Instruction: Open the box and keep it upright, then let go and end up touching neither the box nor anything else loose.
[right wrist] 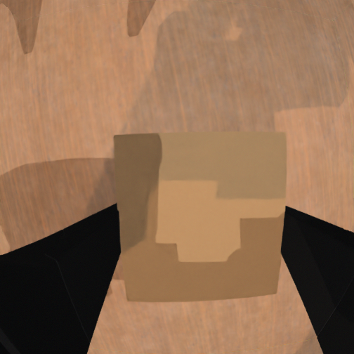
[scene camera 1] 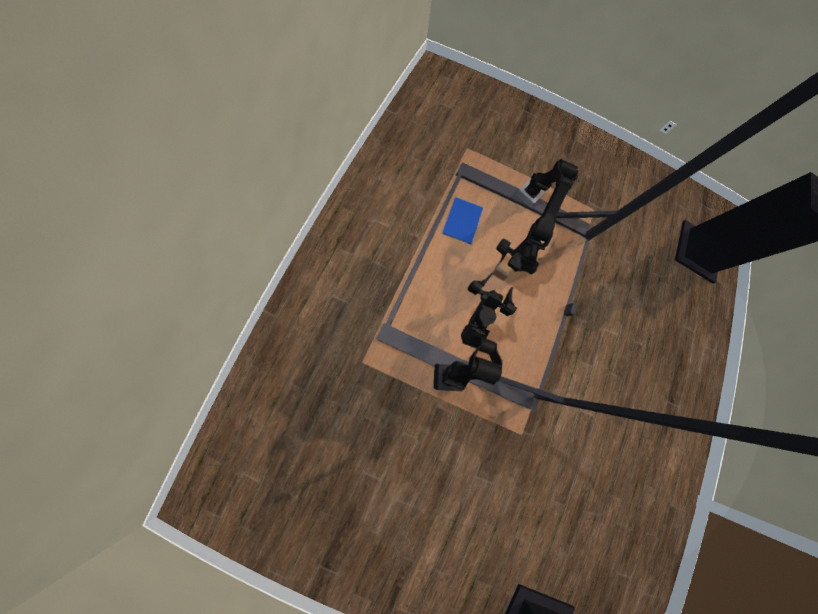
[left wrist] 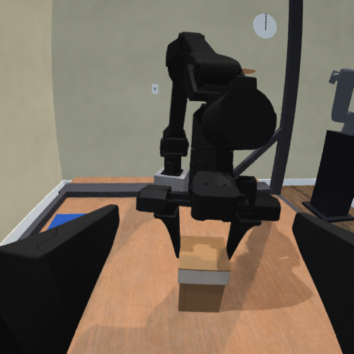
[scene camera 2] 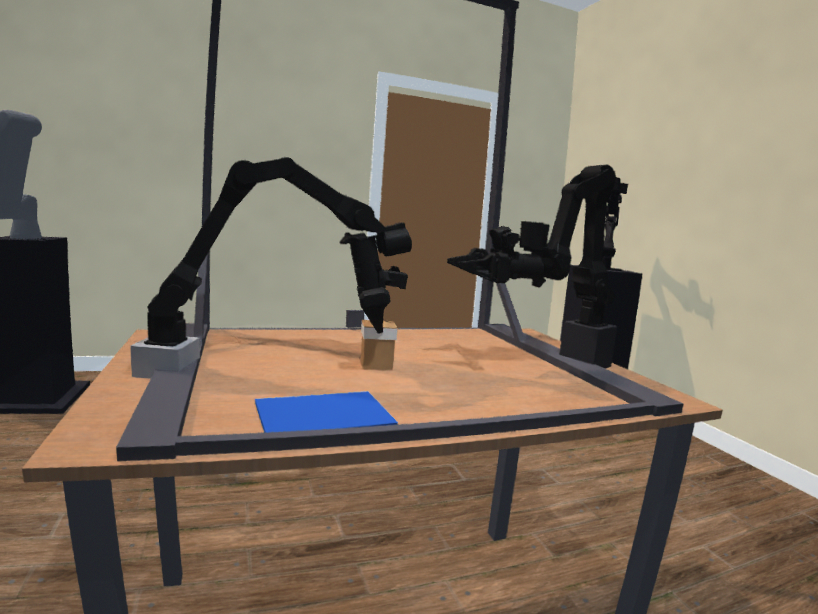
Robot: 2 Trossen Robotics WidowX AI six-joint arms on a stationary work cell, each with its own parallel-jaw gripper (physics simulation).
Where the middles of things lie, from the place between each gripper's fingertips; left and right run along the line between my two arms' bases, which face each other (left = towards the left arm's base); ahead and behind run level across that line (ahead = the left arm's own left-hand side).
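Blue mat [scene camera 2: 357,409], from my right hand: 27 cm ahead, 15 cm to the right, 8 cm below. Brown box [scene camera 2: 375,354]: right hand 4 cm above it.
Blue mat, from my left hand: 230 mm ahead, 300 mm to the right, 240 mm below. Brown box, from my left hand: 150 mm to the right, 40 mm behind, 200 mm below.
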